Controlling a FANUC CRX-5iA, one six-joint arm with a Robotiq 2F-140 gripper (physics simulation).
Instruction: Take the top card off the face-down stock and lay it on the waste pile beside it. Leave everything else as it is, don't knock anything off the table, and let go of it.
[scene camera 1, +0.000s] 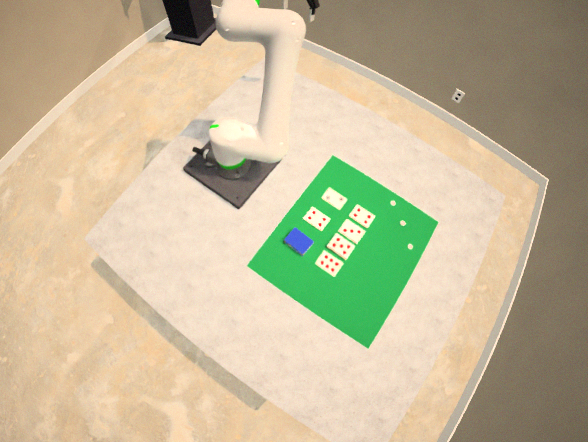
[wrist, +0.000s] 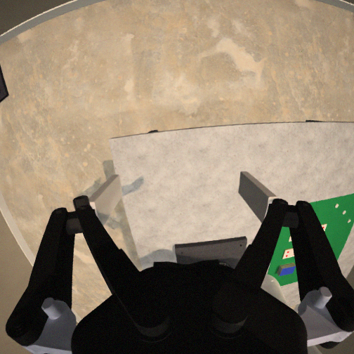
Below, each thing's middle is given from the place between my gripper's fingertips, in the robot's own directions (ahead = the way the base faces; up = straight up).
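Green mat (scene camera 1: 357, 301): my hand 750 mm to the left of it, 550 mm short of it, 390 mm above it.
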